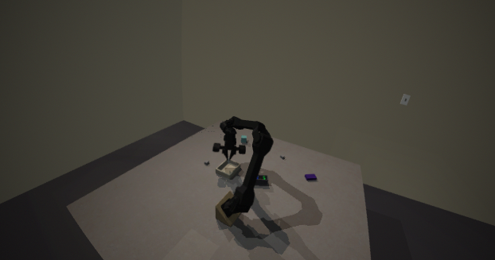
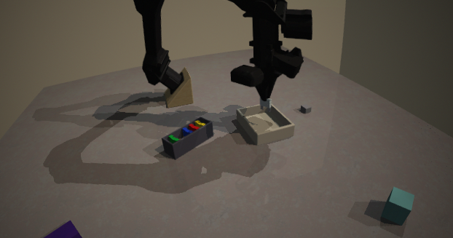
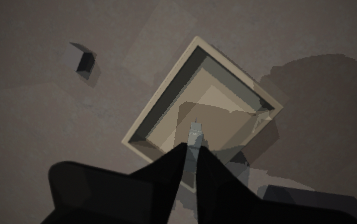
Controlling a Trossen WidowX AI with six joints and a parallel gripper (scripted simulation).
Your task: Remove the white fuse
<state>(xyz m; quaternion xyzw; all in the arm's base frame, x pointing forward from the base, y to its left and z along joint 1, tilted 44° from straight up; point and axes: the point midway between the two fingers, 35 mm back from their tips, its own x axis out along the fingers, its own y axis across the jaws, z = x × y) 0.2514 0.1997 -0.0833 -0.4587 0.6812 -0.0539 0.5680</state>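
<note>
My gripper tip is now 7 cm above the beige tray. From my gripper tip the other things lie so: purple flat piece 26 cm ahead, 46 cm to the right, 7 cm below; then teal cube 36 cm ahead, 12 cm to the left, 6 cm below; then white fuse 1 cm below.
</note>
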